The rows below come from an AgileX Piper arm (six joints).
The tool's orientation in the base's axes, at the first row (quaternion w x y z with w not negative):
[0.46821 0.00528 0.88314 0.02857]
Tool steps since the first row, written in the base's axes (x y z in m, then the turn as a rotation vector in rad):
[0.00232 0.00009 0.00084 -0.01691 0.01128 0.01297]
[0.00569 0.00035 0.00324 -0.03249 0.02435 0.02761]
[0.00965 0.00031 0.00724 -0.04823 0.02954 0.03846]
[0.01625 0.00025 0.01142 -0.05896 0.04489 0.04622]
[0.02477 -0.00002 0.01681 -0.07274 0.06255 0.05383]
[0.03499 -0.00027 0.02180 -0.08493 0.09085 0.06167]
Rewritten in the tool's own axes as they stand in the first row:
[-0.00199 0.00010 0.00145 -0.00082 0.01227 -0.02074]
[-0.00586 0.00043 0.00291 -0.00370 0.02640 -0.04123]
[-0.01139 0.00054 0.00394 -0.00365 0.03246 -0.06009]
[-0.01856 0.00060 0.00706 -0.00348 0.04840 -0.07261]
[-0.02781 0.00048 0.01108 -0.00140 0.06669 -0.08747]
[-0.03768 0.00033 0.01673 -0.00002 0.09559 -0.10066]

